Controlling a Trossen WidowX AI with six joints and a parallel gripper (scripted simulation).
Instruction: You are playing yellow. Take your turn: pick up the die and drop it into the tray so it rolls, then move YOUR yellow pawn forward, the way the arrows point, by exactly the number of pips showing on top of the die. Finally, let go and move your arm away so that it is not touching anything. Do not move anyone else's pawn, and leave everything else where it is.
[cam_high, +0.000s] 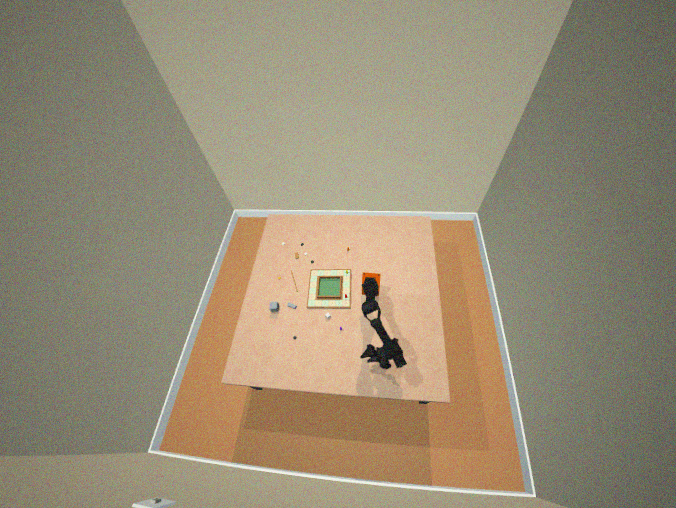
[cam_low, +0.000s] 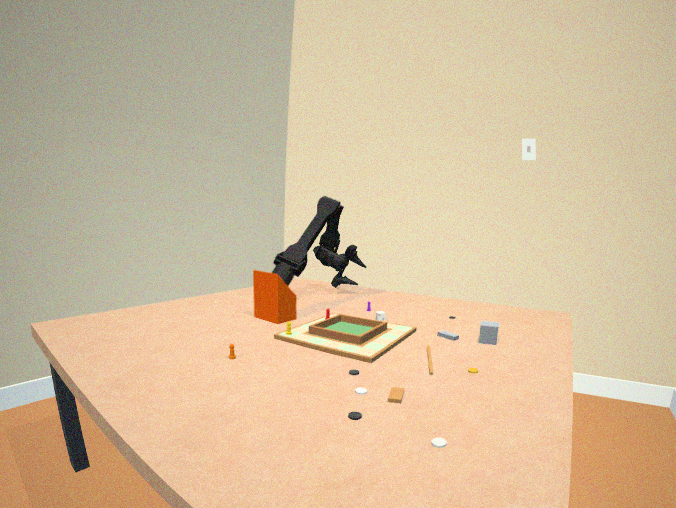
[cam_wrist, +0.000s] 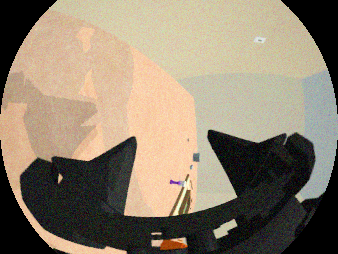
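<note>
The white die is 24 cm ahead of my gripper tip, 27 cm to the right of it and 7 cm below it. From my gripper tip the other things lie so: tray 25 cm ahead, 47 cm to the right, 8 cm below; then purple pawn 15 cm ahead, 19 cm to the right, 7 cm below; then red pawn 14 cm ahead, 41 cm to the right, 6 cm below.
</note>
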